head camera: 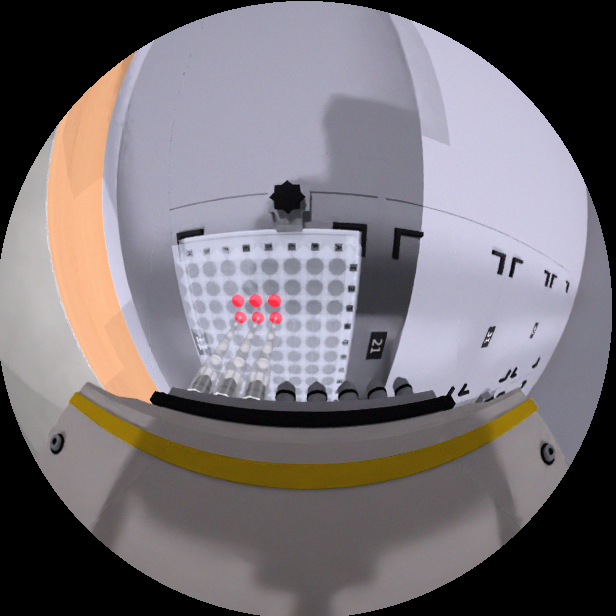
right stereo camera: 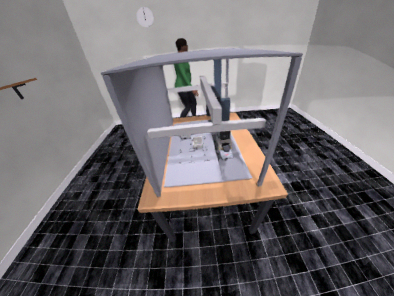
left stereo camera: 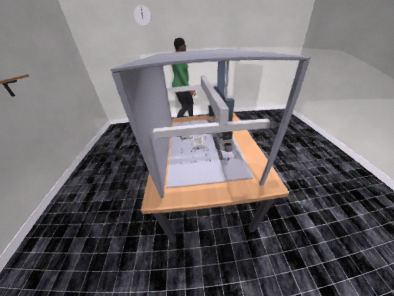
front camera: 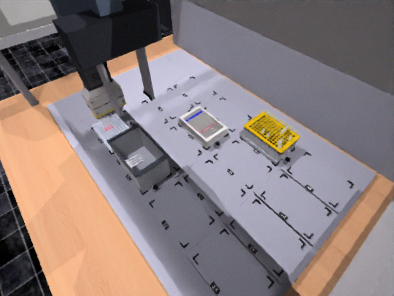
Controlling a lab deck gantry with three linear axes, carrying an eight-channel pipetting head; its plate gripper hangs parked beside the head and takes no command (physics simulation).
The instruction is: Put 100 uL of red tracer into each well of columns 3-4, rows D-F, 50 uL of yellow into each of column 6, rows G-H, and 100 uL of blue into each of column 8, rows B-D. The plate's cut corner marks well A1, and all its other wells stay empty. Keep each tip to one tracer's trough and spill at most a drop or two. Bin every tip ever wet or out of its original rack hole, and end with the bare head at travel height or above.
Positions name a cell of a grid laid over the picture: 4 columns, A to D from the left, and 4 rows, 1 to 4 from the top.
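Grey wall (front camera: D2), (right stereo camera: B2), (left stereo camera: B2). Corner post (right stereo camera: D1).
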